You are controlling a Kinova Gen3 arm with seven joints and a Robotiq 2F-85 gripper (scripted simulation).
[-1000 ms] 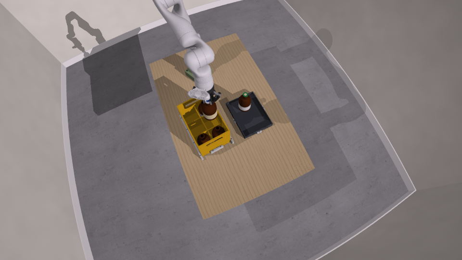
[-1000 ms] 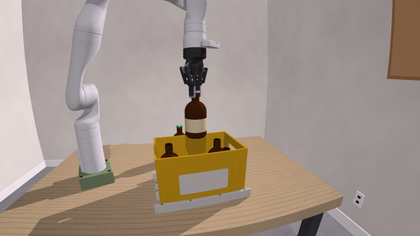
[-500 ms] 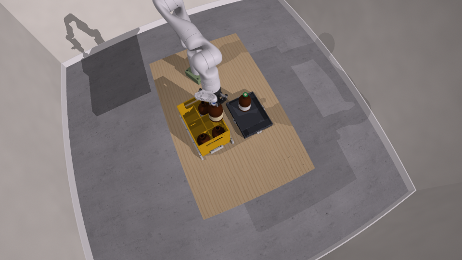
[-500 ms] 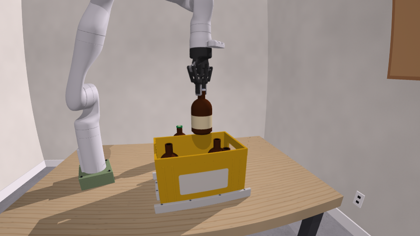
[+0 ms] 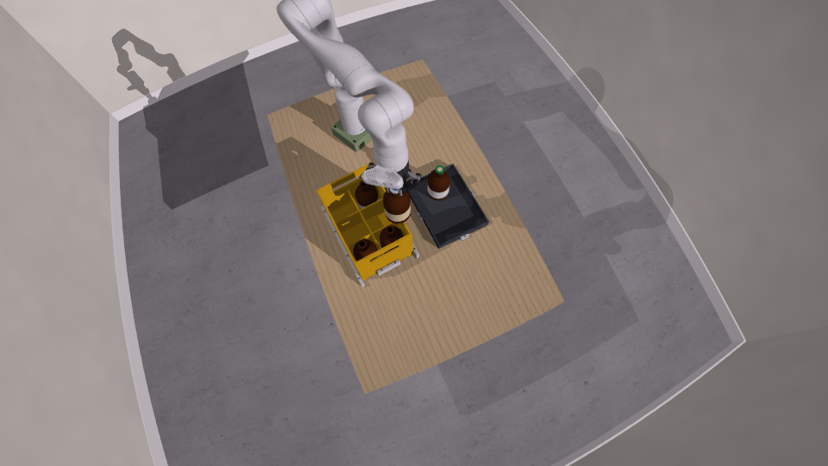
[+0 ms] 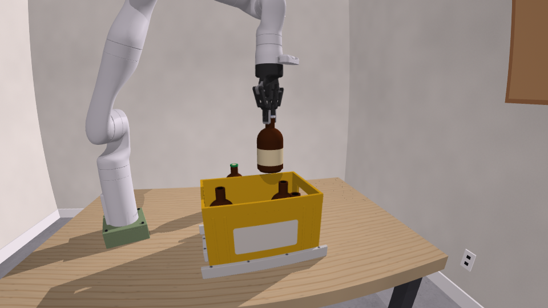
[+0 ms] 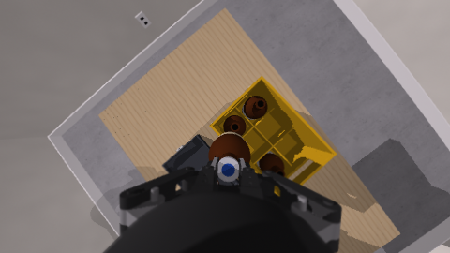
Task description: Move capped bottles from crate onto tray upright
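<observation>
The blue-capped brown bottle lies 7 cm below my hand. From my hand the other things lie so: yellow crate: 26 cm below, 9 cm to the right, 6 cm behind; dark tray: 33 cm below, 18 cm to the left, 2 cm behind.
</observation>
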